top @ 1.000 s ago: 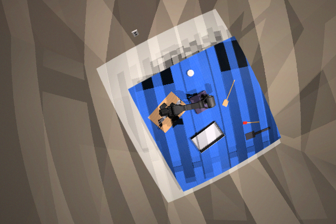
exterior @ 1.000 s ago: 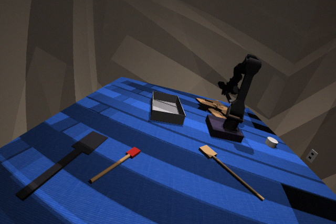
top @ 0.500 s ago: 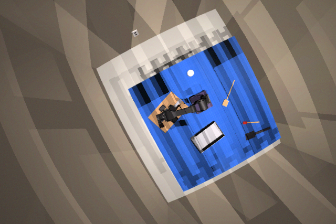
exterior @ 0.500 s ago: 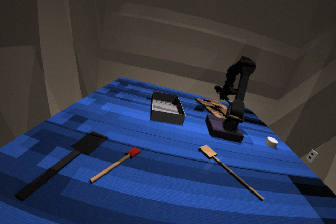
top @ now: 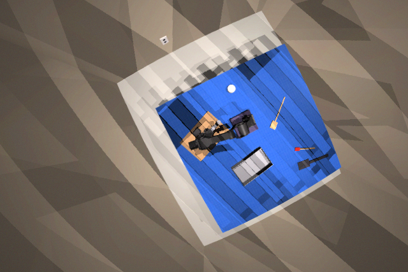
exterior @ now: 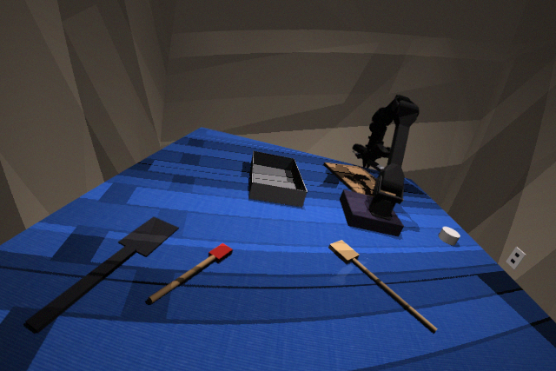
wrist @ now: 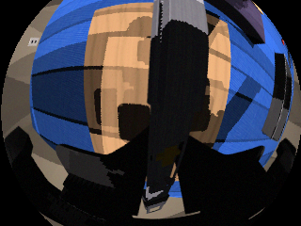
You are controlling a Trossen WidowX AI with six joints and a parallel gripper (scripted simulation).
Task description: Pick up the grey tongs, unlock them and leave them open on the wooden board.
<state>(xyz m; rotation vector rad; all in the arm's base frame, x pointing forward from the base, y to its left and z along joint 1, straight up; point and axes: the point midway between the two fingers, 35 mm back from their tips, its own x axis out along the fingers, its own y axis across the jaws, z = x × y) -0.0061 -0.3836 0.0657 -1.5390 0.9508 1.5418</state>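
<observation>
The board is 70 mm below my gripper tip. From my gripper tip the other things lie so: yellow lock piece 40 mm above; then roasting tin 390 mm ahead, 280 mm to the left, 50 mm below; then white cylinder 290 mm behind, 360 mm to the left, 60 mm below.
</observation>
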